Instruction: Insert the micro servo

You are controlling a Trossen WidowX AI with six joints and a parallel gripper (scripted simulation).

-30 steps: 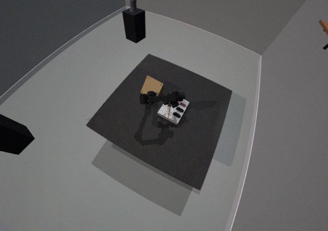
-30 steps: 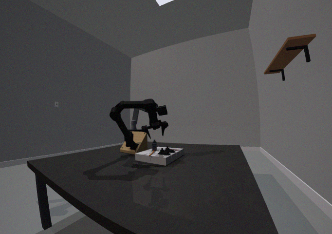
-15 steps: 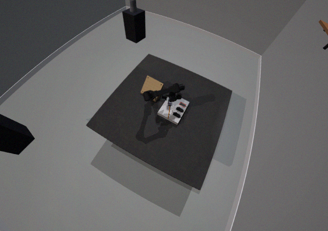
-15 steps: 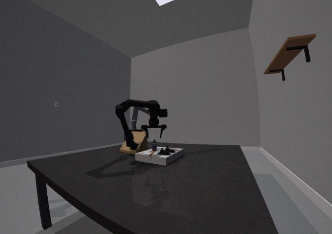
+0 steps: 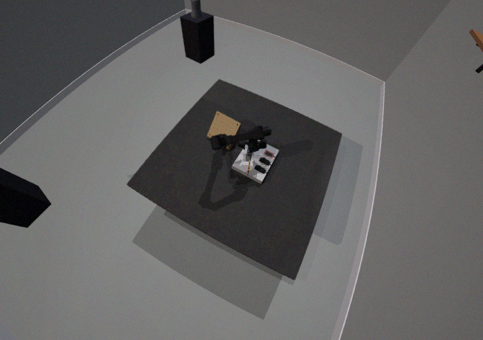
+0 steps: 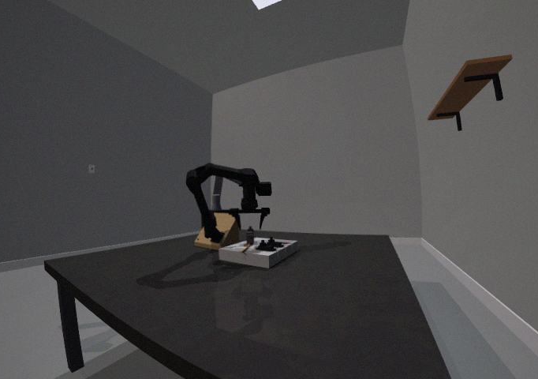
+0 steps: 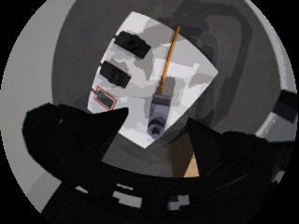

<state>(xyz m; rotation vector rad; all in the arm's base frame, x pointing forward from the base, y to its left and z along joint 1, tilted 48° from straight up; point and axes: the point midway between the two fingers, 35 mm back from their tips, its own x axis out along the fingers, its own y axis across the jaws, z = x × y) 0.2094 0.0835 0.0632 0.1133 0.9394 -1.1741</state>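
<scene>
Right now the white deck is 90 mm below my gripper tip, 10 mm to the left of it and 10 mm ahead of it.
</scene>
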